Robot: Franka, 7 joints.
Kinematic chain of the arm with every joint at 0, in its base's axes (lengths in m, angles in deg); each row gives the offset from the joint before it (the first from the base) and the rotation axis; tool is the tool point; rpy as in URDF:
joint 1: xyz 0 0 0.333 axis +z
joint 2: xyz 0 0 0 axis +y
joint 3: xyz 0 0 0.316 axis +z
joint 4: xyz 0.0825 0 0 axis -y
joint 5: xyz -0.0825 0 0.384 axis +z
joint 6: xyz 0 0 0 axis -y
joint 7: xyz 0.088 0 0 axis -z
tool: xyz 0 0 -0.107 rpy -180 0 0
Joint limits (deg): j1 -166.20..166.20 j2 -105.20..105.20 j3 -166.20..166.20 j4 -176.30..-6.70 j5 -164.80..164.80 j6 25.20..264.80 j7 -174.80..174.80
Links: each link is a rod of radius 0.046 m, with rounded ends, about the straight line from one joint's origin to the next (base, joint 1, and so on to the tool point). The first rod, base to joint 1, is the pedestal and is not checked.
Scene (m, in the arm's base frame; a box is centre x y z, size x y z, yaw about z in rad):
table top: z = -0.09
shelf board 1: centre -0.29 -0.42 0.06 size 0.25 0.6 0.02 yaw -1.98
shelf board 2: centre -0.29 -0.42 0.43 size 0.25 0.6 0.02 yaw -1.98
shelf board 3: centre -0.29 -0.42 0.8 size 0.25 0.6 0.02 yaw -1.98
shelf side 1: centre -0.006 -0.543 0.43 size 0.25 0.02 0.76 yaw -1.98
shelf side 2: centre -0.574 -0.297 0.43 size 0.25 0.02 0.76 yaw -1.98
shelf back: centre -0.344 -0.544 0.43 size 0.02 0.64 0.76 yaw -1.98
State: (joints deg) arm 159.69 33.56 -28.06 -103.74 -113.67 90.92 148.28
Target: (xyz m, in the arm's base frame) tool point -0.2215 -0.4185 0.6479
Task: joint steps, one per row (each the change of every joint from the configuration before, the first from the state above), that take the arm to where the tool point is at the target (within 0.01 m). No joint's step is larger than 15 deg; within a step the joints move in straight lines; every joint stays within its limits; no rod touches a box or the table.
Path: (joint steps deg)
1: 0.93 -14.42 12.26 -6.07 2.18 -5.27 0.00
2: 0.93 -14.41 12.27 -6.06 2.18 -5.28 0.00
3: 0.93 -14.42 12.26 -6.07 2.18 -5.27 0.00
4: 0.93 -14.41 12.26 -6.07 2.18 -5.28 0.00
5: 0.93 -14.42 12.27 -6.07 2.17 -5.27 0.00
6: 0.93 -14.42 12.26 -6.06 2.18 -5.28 0.00
7: 0.93 -14.41 12.26 -6.07 2.18 -5.27 0.00
8: 0.00 10.24 4.42 7.80 -4.47 7.38 0.00
9: 0.00 10.24 4.42 7.80 -4.48 7.39 0.00
10: 0.00 10.24 4.42 7.80 -4.48 7.38 0.00

